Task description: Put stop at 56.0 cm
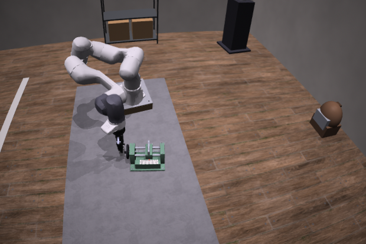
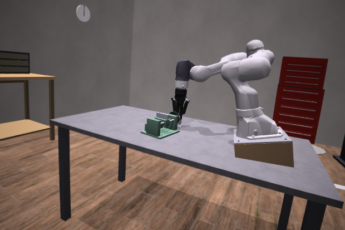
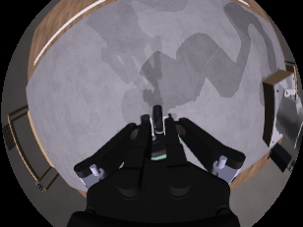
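Right now the black handwheel is 20 mm to the left of my hand, 10 mm below it and 10 mm ahead of it. The rest, counted from my hand: stop carriage: 140 mm to the left, 70 mm ahead, 20 mm above.
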